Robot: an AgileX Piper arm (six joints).
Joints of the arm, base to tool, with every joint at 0 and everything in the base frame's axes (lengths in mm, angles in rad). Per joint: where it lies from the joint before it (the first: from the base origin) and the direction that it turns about. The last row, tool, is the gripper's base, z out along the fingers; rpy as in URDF.
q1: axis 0 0 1 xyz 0 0 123
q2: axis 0 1 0 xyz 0 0 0
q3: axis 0 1 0 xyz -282.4 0 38.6
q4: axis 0.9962 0 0.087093 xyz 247.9 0 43.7
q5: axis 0 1 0 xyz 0 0 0
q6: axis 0.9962 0 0.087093 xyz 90.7 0 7.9
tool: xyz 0 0 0 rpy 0 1.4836 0
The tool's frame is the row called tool.
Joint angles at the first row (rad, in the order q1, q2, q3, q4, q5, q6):
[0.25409, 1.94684, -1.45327, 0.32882, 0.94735, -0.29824]
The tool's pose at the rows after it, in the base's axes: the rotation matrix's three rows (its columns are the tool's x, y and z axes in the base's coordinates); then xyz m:
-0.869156, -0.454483, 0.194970; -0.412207, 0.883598, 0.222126; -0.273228, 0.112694, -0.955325; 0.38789, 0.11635, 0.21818
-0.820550, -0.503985, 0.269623; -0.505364, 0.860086, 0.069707; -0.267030, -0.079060, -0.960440; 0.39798, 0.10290, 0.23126
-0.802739, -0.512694, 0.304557; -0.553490, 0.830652, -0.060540; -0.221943, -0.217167, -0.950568; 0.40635, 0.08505, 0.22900
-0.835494, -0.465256, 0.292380; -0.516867, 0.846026, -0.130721; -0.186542, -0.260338, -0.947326; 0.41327, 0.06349, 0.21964
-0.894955, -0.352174, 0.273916; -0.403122, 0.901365, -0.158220; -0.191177, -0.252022, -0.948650; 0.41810, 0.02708, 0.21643
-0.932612, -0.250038, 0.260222; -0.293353, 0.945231, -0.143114; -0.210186, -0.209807, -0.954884; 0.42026, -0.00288, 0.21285
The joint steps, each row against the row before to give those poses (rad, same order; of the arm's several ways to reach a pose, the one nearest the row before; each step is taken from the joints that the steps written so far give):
[-0.00001, 0.00002, -0.05247, -0.12702, 0.02847, -0.00001]
[-0.00106, -0.00001, -0.05537, -0.20180, 0.01422, 0.01042]
[-0.01824, 0.01536, -0.01137, -0.15628, -0.00463, 0.01222]
[-0.04220, 0.02467, -0.00001, -0.06663, 0.00001, 0.03893]
[-0.08744, 0.00780, 0.00004, -0.00243, -0.00118, 0.04513]
[-0.07954, 0.00760, 0.00002, 0.04326, -0.01071, 0.01878]

